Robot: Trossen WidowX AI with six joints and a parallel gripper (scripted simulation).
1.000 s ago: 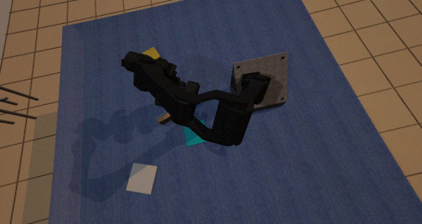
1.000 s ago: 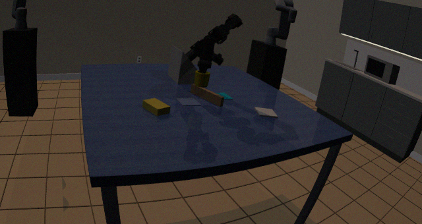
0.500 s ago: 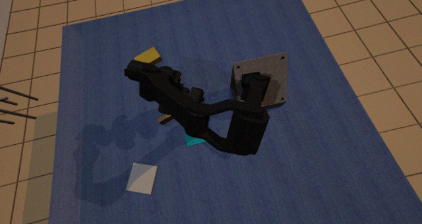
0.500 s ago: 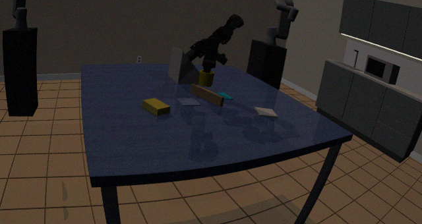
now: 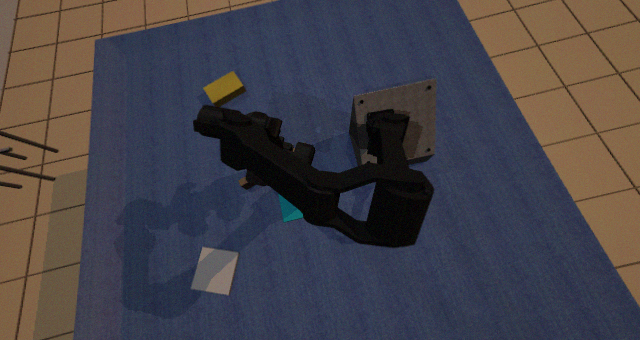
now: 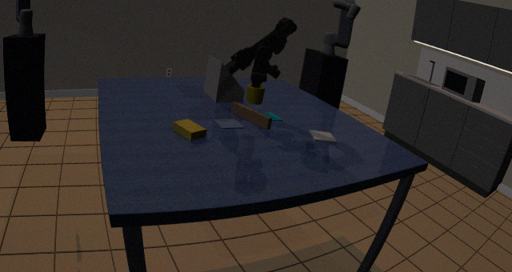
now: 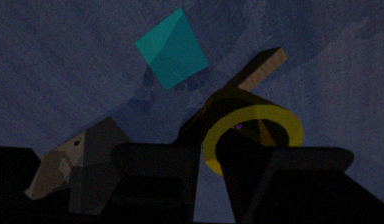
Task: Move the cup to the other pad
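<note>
Now: the teal patch 120 mm below my gripper tip, 90 mm to the left of it and 20 mm behind it. From my gripper tip the other things lie so: yellow cup 20 mm ahead, 10 mm to the right; pale blue pad 130 mm to the right, 120 mm below, 70 mm ahead; long wooden bar 100 mm below, 30 mm ahead, 20 mm to the right.
</note>
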